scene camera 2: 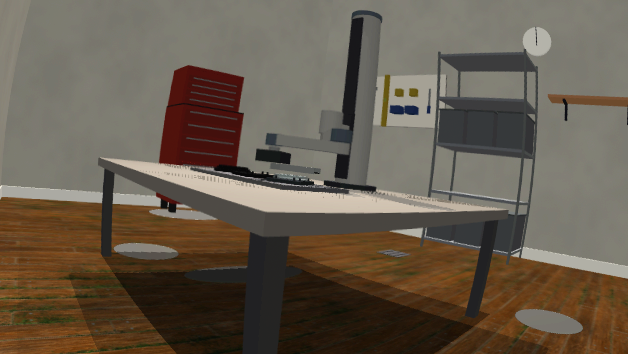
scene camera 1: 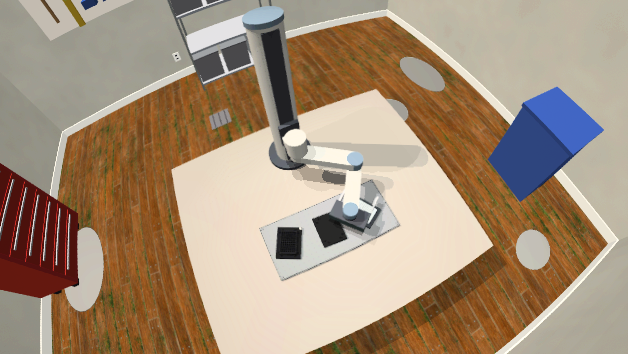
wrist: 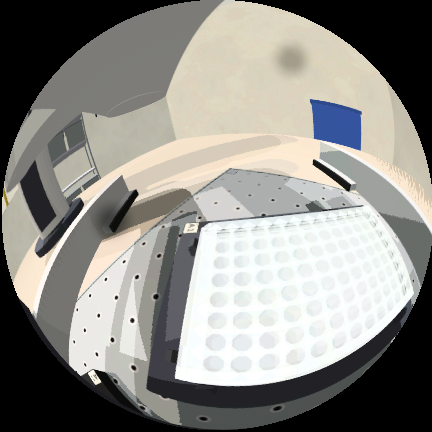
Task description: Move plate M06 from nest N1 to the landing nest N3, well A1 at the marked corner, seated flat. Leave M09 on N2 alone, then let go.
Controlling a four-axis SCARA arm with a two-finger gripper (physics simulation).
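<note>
A clear-white well plate (wrist: pixel 290 290) (scene camera 2: pixel 292 177) lies in a dark nest (wrist: pixel 172 310) at the right end of the perforated grey board (scene camera 1: pixel 312 263) (wrist: pixel 95 325). An A1 label (wrist: pixel 190 228) marks that nest's upper left corner in the wrist view; no plate name is readable. My gripper (wrist: pixel 224 159) (scene camera 2: pixel 295 169) is open above this plate, its fingers wide apart and holding nothing. A dark flat nest (scene camera 1: pixel 330 231) without a plate is mid-board, partly under the hand. A black well plate (scene camera 1: pixel 289 243) sits in the nest at the board's left end. Nest numbers are not readable.
The board lies on the pale table (scene camera 1: pixel 240 310) (scene camera 2: pixel 200 187). The arm's column (scene camera 1: pixel 280 95) (scene camera 2: pixel 365 100) stands behind the board. A red tool cabinet (scene camera 1: pixel 35 240) (scene camera 2: pixel 202 120), a blue box (scene camera 1: pixel 535 145) (wrist: pixel 337 125) and a shelf rack (scene camera 2: pixel 433 172) stand around the table.
</note>
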